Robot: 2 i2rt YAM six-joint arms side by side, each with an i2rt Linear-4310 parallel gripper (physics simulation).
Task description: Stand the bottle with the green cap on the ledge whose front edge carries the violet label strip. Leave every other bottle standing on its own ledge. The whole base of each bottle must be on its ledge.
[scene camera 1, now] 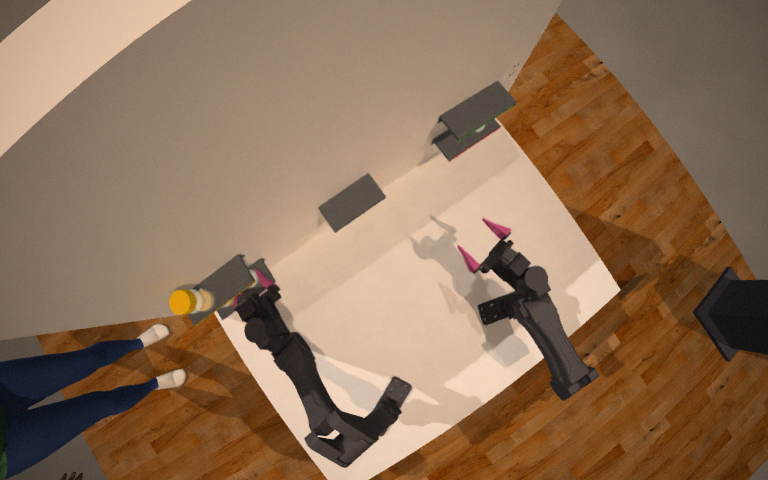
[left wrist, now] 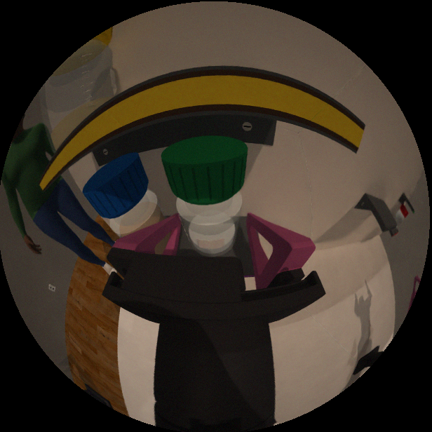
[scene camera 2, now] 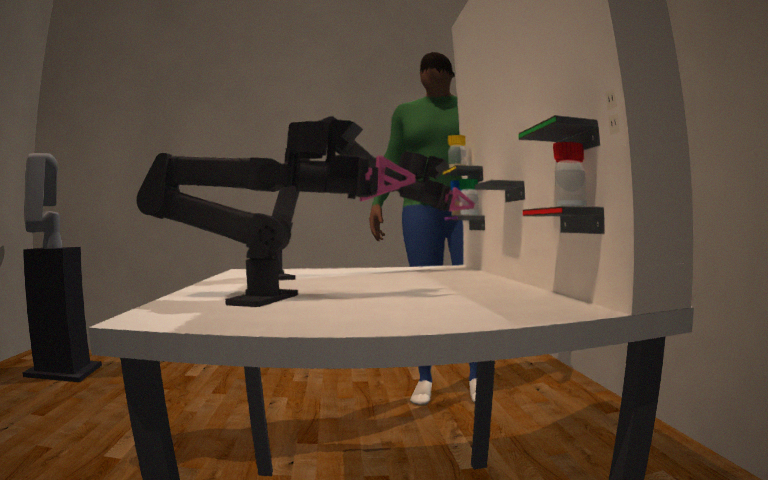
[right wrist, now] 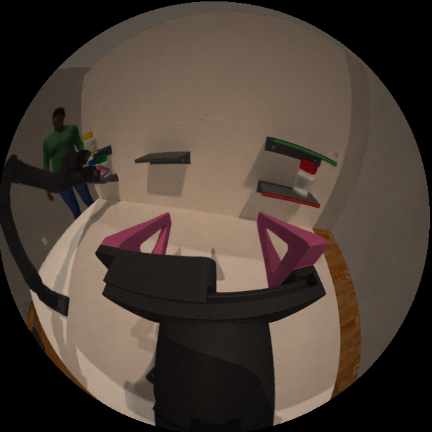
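Seen in the pictures: left gripper, fingertip midpoint: [scene camera 2: 470, 205]; right gripper, fingertip midpoint: [scene camera 1: 470, 232] [scene camera 2: 407, 182]; left arm's base, link origin: [scene camera 1: 387, 406]; right arm's base, link origin: [scene camera 1: 508, 305] [scene camera 2: 263, 299].
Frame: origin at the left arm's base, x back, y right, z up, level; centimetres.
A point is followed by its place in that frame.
The green-capped bottle [scene camera 2: 468, 183] @(x -52.0, y 18.8, z 24.8 cm) [left wrist: 205, 172] [right wrist: 101, 159] stands upright on the lower ledge [scene camera 2: 476, 220] @(x -58.3, y 14.2, z 14.4 cm) [right wrist: 115, 177] with the violet strip; its base is partly hidden. My left gripper [scene camera 1: 247, 287] @(x -54.0, y 17.0, z 18.6 cm) [scene camera 2: 461, 202] @(x -54.0, y 17.0, z 18.6 cm) [left wrist: 213, 217] is open, its fingers on either side of this bottle, with gaps visible. The blue-capped bottle [left wrist: 120, 185] [right wrist: 92, 162] is beside it, left in the left wrist view, outside the fingers. The yellow-capped bottle [scene camera 1: 182, 302] @(x -55.2, y 9.5, z 40.2 cm) [scene camera 2: 456, 150] @(x -54.0, y 11.1, z 35.3 cm) [left wrist: 82, 75] stands above. The red-capped bottle [scene camera 2: 569, 178] @(x -17.0, y 89.8, z 20.3 cm) [right wrist: 304, 180] stands on the red-strip ledge [scene camera 2: 543, 212] @(x -15.9, y 84.2, z 14.9 cm). My right gripper [scene camera 1: 471, 232] @(x -7.3, y 56.8, z 21.1 cm) [right wrist: 213, 217] is open and empty.
The yellow-strip ledge [scene camera 1: 223, 283] @(x -53.7, y 15.2, z 29.7 cm) [left wrist: 220, 90] overhangs the green-capped bottle. A middle ledge [scene camera 1: 352, 202] @(x -37.3, y 48.5, z 22.7 cm) [scene camera 2: 504, 185] @(x -33.3, y 55.2, z 21.5 cm) [right wrist: 165, 158] is on the wall. The green-strip ledge [scene camera 1: 478, 110] @(x -20.2, y 83.9, z 29.7 cm) [scene camera 2: 574, 127] @(x -17.5, y 91.4, z 28.5 cm) hangs above the red-capped bottle. A person [scene camera 2: 430, 141] stands beyond the table.
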